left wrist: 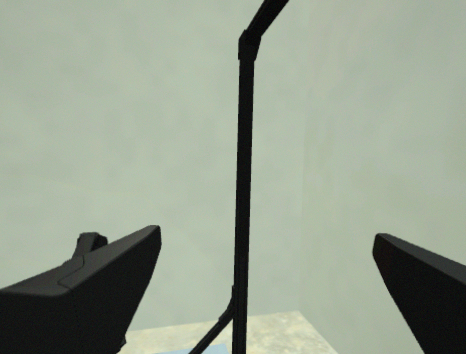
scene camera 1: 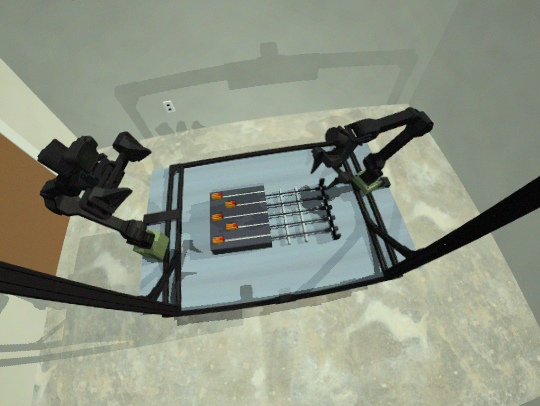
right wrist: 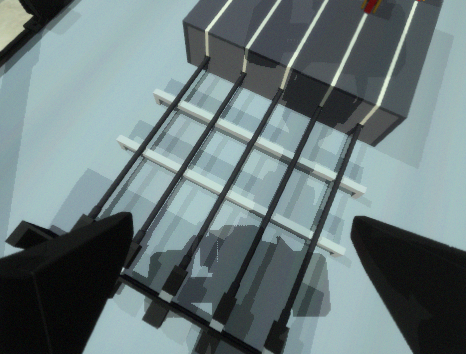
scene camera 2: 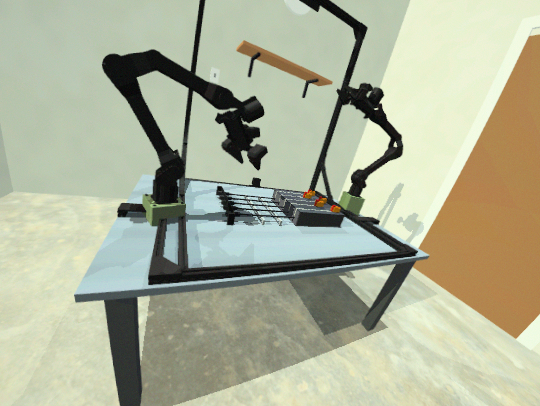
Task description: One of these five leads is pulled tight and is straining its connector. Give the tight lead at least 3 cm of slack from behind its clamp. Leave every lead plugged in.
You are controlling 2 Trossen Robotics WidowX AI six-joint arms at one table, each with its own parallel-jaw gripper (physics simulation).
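Pixels of known places: left gripper, between the fingertips: (left wrist: 265, 239) (scene camera 1: 140, 169) (scene camera 2: 340, 88); right gripper, between the fingertips: (scene camera 1: 318, 181) (right wrist: 244, 224) (scene camera 2: 250, 166); left arm's base, origin of its link: (scene camera 1: 146, 240) (scene camera 2: 354, 194); right arm's base, origin of its link: (scene camera 1: 368, 178) (scene camera 2: 164, 199).
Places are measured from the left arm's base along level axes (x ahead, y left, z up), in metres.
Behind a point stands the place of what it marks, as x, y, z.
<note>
Five dark leads run side by side from a black connector bar (scene camera 1: 328, 209) {0.742, 0.266, -0.070} (right wrist: 190, 311) {0.731, 0.307, -0.102} over two pale rails (right wrist: 232, 131) {0.561, 0.206, -0.090} (right wrist: 160, 161) {0.646, 0.175, -0.089} to a dark grey block (scene camera 1: 250, 232) {0.420, 0.110, -0.043} (scene camera 2: 320, 220) (right wrist: 327, 45) {0.419, 0.225, -0.043}. Pale lines continue over its top to orange clamps (scene camera 1: 217, 216) {0.272, 0.156, -0.021} (scene camera 1: 231, 226) {0.342, 0.118, -0.021} at staggered places. In the right wrist view all leads look straight; I cannot tell which is tight. My right gripper (scene camera 1: 324, 178) {0.675, 0.303, 0.087} (scene camera 2: 249, 165) {0.675, 0.303, 0.087} (right wrist: 244, 224) {0.675, 0.303, 0.087} is open and empty above the connector end. My left gripper (scene camera 1: 138, 171) {0.296, -0.002, 0.523} (left wrist: 265, 239) {0.296, -0.002, 0.523} is open and empty, raised left of the block, facing the wall.
A black frame (scene camera 1: 285, 299) {0.592, -0.134, -0.055} (scene camera 2: 300, 262) {0.502, 0.614, -0.092} borders the blue table (scene camera 2: 220, 250) {0.726, 0.583, -0.109}, with uprights and braces at its sides. A black post (left wrist: 244, 150) {0.990, 0.003, 0.601} stands between the left fingers in the left wrist view. A wooden shelf (scene camera 2: 285, 63) hangs on the wall.
</note>
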